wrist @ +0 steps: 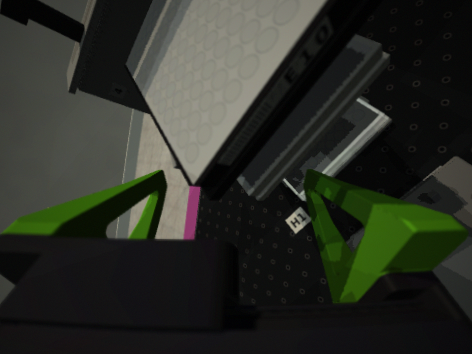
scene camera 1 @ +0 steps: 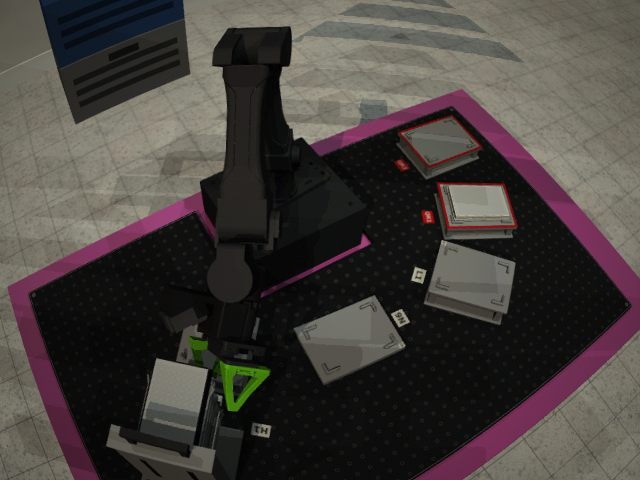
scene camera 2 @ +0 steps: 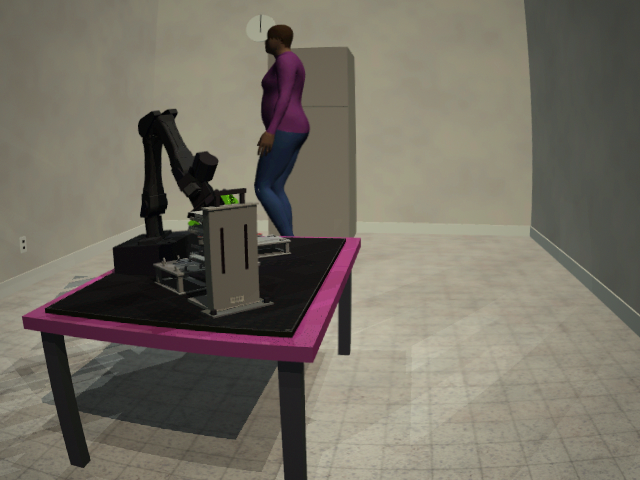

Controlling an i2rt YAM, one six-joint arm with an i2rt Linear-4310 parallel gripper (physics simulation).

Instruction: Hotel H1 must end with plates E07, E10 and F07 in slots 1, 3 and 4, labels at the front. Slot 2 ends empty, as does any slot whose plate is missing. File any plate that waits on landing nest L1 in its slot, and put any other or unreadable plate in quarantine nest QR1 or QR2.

Labels:
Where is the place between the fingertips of my gripper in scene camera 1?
218, 399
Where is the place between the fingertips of my gripper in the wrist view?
235, 177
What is my gripper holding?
Nothing.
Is my gripper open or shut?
Open.

